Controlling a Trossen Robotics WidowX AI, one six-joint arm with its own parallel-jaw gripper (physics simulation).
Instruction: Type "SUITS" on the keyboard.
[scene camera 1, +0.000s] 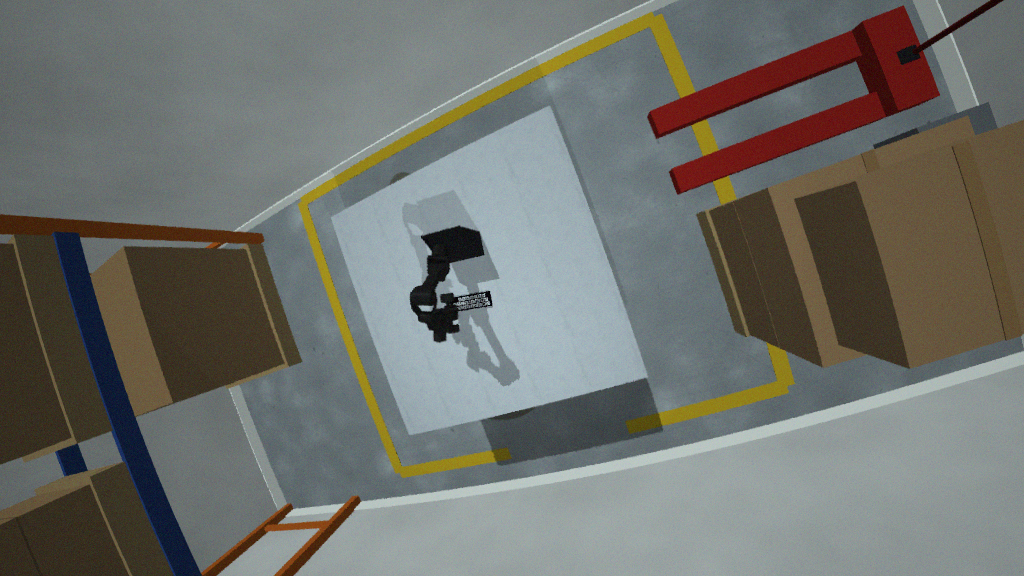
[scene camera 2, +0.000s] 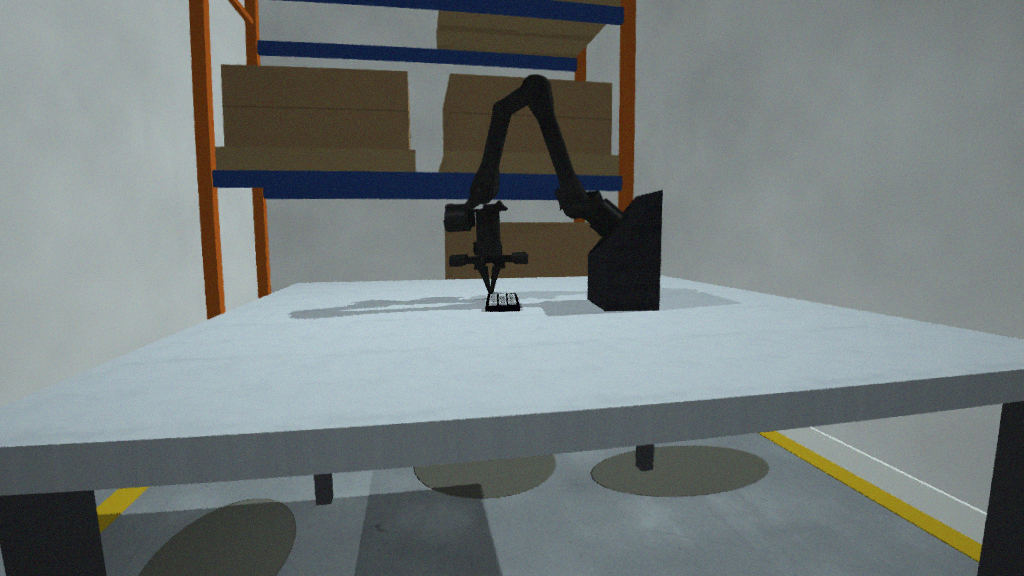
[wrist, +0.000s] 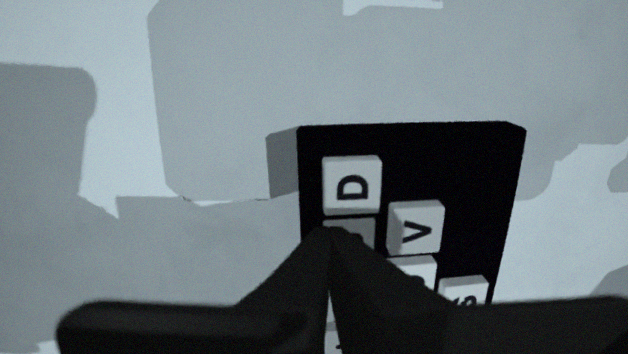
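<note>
The small black keyboard with white keys lies on the table. My gripper is shut and empty, pointing down at one end of the keyboard. In the wrist view its fingertips are over the U key, next to the D key; they hide its letter. That key looks lower than D, but contact is hard to tell. The V key and part of the S key show right of the fingers. Further keys are largely hidden by the fingers.
The arm's black base stands on the table beside the keyboard. Off the table are a red pallet truck, cardboard boxes and a storage rack holding more boxes.
</note>
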